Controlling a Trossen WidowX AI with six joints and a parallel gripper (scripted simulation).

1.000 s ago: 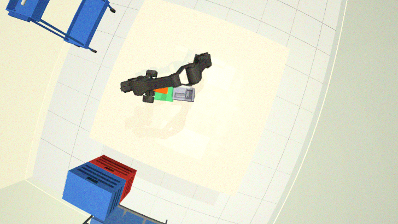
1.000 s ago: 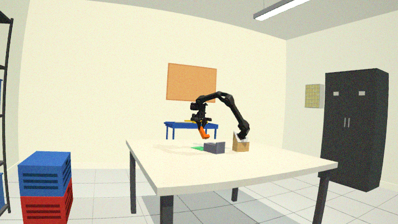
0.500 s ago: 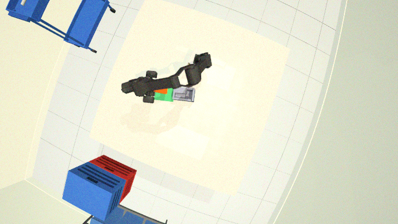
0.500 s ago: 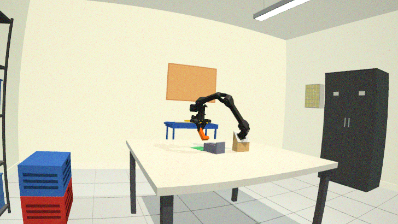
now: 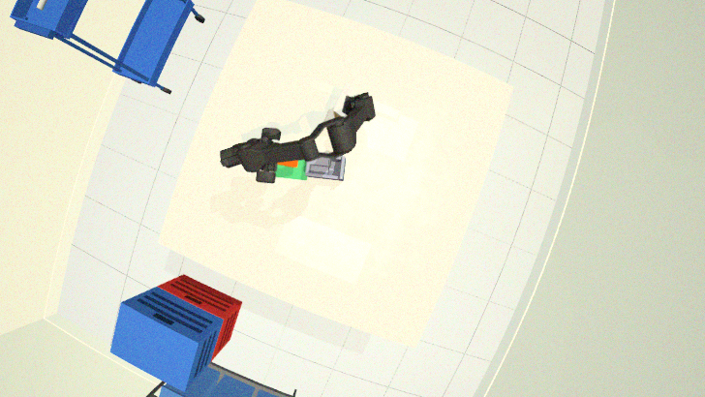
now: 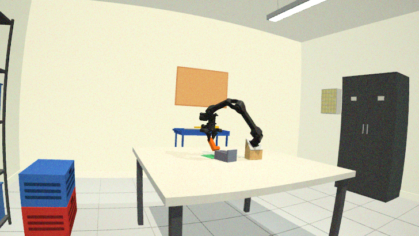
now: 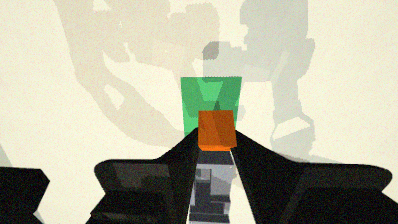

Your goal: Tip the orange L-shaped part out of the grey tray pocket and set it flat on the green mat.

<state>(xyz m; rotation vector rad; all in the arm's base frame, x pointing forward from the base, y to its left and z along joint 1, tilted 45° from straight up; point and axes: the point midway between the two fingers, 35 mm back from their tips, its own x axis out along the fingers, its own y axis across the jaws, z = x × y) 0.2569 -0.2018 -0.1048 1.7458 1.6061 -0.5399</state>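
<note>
My gripper tip is 1 cm past the green mat, 2 cm to the right of it and 13 cm above it. Also, from my gripper tip: orange L-shaped part 2 cm behind, 3 cm to the left, 3 cm below.
</note>
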